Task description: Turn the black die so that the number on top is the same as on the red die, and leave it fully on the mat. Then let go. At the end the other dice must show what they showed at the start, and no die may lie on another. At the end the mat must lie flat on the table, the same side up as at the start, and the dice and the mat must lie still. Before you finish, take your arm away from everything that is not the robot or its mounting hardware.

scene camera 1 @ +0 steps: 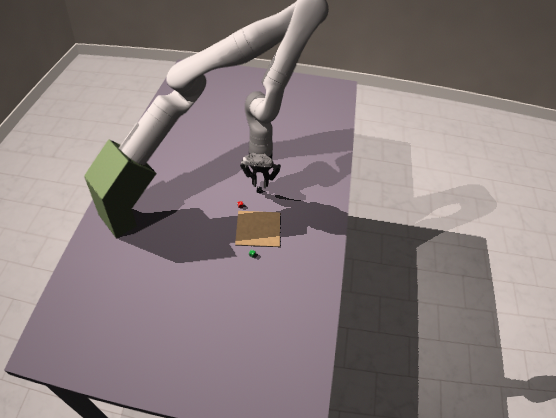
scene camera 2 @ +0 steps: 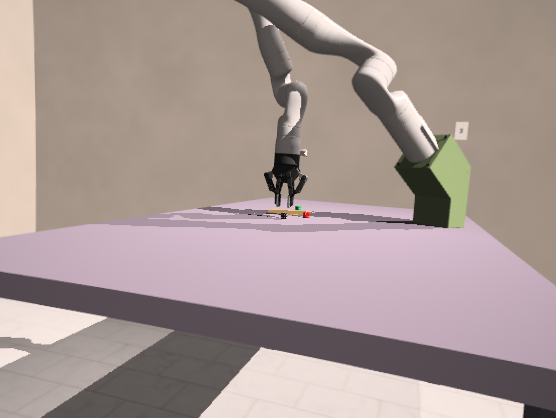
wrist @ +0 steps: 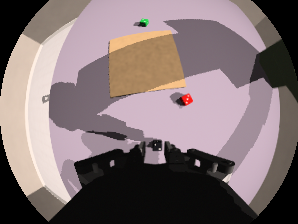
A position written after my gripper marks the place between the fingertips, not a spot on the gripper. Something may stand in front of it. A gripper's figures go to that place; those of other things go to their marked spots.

My gripper [wrist: 154, 147] is 0.17 m from the lens. A tan mat [wrist: 149, 61]: 0.21 m from the lens.
